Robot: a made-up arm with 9 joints. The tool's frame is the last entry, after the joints.
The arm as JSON. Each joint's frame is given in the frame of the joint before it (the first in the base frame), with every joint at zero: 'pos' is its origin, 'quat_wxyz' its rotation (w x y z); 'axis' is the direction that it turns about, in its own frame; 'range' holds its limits. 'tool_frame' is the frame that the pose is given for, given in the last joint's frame.
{
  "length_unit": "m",
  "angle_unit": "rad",
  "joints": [
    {
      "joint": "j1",
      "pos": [
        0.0,
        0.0,
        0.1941
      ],
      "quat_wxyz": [
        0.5,
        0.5,
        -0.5,
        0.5
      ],
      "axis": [
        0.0,
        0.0,
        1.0
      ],
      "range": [
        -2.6,
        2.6
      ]
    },
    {
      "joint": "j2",
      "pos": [
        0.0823,
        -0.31,
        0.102
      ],
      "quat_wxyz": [
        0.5,
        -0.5,
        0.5,
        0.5
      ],
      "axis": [
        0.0,
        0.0,
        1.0
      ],
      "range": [
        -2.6,
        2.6
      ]
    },
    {
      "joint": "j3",
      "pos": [
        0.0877,
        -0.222,
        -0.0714
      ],
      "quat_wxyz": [
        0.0,
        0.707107,
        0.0,
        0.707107
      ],
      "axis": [
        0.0,
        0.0,
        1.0
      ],
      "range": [
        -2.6,
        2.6
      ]
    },
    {
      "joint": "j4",
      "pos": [
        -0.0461,
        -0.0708,
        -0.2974
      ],
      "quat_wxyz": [
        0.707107,
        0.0,
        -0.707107,
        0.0
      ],
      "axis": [
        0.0,
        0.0,
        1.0
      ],
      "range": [
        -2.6,
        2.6
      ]
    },
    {
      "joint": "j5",
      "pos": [
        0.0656,
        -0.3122,
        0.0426
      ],
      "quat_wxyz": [
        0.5,
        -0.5,
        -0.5,
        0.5
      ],
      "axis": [
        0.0,
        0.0,
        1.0
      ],
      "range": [
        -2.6,
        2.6
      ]
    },
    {
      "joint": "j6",
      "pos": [
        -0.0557,
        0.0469,
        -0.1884
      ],
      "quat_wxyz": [
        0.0,
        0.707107,
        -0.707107,
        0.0
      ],
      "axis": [
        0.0,
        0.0,
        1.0
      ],
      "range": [
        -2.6,
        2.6
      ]
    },
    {
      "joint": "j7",
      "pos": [
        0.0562,
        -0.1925,
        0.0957
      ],
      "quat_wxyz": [
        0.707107,
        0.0,
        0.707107,
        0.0
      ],
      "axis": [
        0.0,
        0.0,
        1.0
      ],
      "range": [
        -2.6,
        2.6
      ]
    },
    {
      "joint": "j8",
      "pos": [
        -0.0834,
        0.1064,
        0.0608
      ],
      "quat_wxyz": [
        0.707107,
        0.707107,
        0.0,
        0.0
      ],
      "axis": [
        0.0,
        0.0,
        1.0
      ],
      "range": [
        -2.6,
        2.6
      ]
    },
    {
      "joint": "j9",
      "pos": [
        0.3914,
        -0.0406,
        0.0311
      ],
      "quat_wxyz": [
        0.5,
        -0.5,
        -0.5,
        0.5
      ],
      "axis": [
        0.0,
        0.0,
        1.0
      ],
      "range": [
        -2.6,
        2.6
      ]
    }
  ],
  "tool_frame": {
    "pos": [
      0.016,
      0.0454,
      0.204
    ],
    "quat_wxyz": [
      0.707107,
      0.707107,
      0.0,
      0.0
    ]
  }
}
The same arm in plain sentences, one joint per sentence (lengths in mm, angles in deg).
The arm has nine revolute joints in a row. What follows holds with every joint at zero, and every direction is one of the base frame's. The first joint sits 194.1 mm along +z from the base frame's origin and rotates about -y, from -148.97 to 148.97 deg. The second joint sits 310 mm along +x and 102 mm along -y and 82.3 mm along +z from the first joint and rotates about -x, from -148.97 to 148.97 deg. The third joint sits 71.4 mm along +x and 87.7 mm along +y and 222 mm along +z from the second joint and rotates about +y, from -148.97 to 148.97 deg. The fourth joint sits 46.1 mm along +x and 297.4 mm along -y and 70.8 mm along -z from the third joint and rotates about +x, from -148.97 to 148.97 deg. The fifth joint sits 42.6 mm along +x and 65.6 mm along +y and 312.2 mm along -z from the fourth joint and rotates about -y, from -148.97 to 148.97 deg. The sixth joint sits 46.9 mm along -x and 188.4 mm along +y and 55.7 mm along -z from the fifth joint and rotates about +y, from -148.97 to 148.97 deg. The seventh joint sits 56.2 mm along +x and 95.7 mm along +y and 192.5 mm along +z from the sixth joint and rotates about +x, from -148.97 to 148.97 deg. The eighth joint sits 60.8 mm along +x and 83.4 mm along +y and 106.4 mm along -z from the seventh joint and rotates about +z, from -148.97 to 148.97 deg. The ninth joint sits 40.6 mm along -x and 391.4 mm along -y and 31.1 mm along +z from the eighth joint and rotates about +y, from -148.97 to 148.97 deg. The tool frame, which is the frame that the pose is given for, sits 16 mm along +x and 204 mm along +y and 45.4 mm along -z from the ninth joint; its axes are parallel to the base frame's.
